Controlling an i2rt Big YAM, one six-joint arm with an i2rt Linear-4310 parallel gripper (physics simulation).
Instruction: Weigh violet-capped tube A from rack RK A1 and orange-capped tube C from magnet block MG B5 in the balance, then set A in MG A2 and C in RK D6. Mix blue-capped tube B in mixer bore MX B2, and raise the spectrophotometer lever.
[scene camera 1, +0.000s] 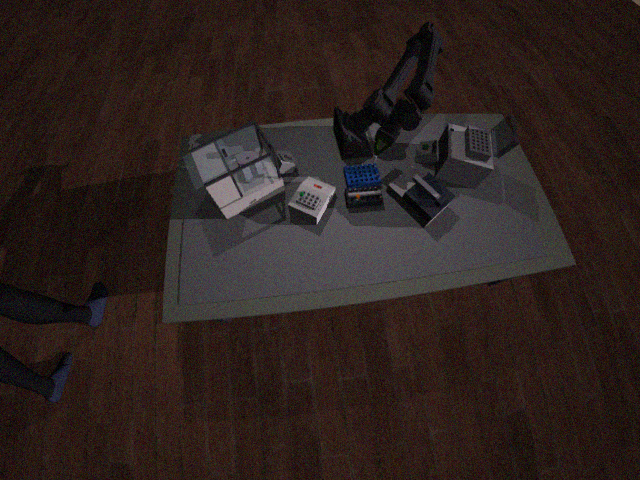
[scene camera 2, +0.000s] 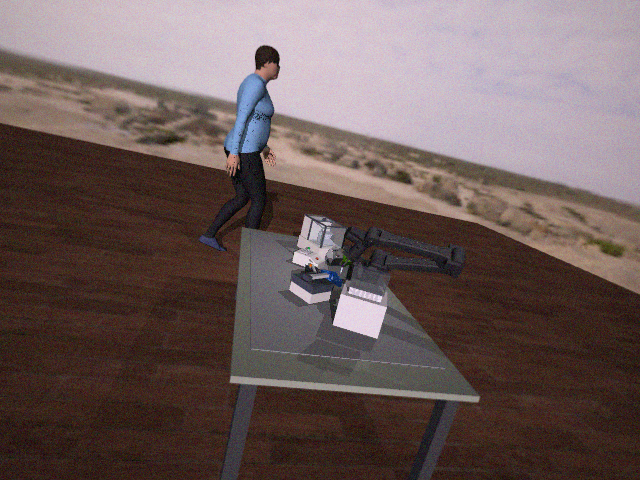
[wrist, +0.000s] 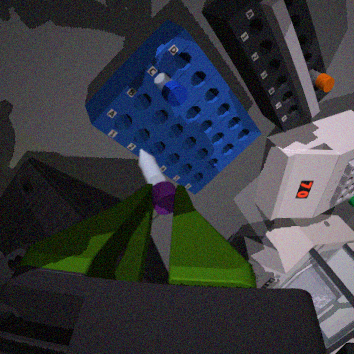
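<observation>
My gripper is shut on violet-capped tube A. The tube's pale tip points at the near A-row edge of the blue rack; it appears above the rack, height unclear. Blue-capped tube B stands in the rack, apparently at C1. Orange-capped tube C is in the black magnet block, beside its light bar; its exact hole is unclear. The glass-walled balance shows partly in the wrist view. Which device is the spectrophotometer is unclear.
A white block with a keypad-like hole grid shows 70, beside the balance. A white-and-navy unit stands right of the rack, and a tall white box farther right. A person stands beyond the table.
</observation>
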